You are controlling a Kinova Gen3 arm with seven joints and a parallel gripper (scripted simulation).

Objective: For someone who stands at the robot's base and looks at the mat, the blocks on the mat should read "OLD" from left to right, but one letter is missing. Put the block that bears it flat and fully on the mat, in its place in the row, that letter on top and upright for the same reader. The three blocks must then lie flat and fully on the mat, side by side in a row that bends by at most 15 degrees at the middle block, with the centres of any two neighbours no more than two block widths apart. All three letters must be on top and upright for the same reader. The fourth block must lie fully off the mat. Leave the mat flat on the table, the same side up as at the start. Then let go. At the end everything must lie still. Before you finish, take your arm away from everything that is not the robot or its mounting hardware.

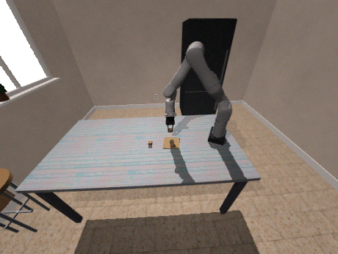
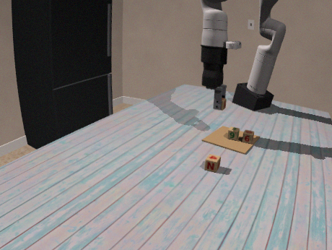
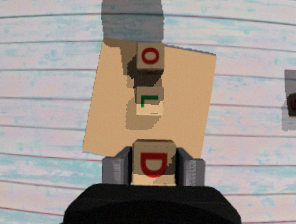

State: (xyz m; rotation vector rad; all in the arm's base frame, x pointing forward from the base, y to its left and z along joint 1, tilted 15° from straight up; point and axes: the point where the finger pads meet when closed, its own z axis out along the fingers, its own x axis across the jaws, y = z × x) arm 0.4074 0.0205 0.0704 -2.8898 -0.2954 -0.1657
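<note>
The green l block is 90 mm below my hand, 50 mm to the left of it and 20 mm behind it. Round my hand: tan mat (110 mm below, 50 mm to the left, 20 mm behind); then red d block (right at my hand); then red o block (100 mm to the left, 90 mm below, 30 mm behind).
</note>
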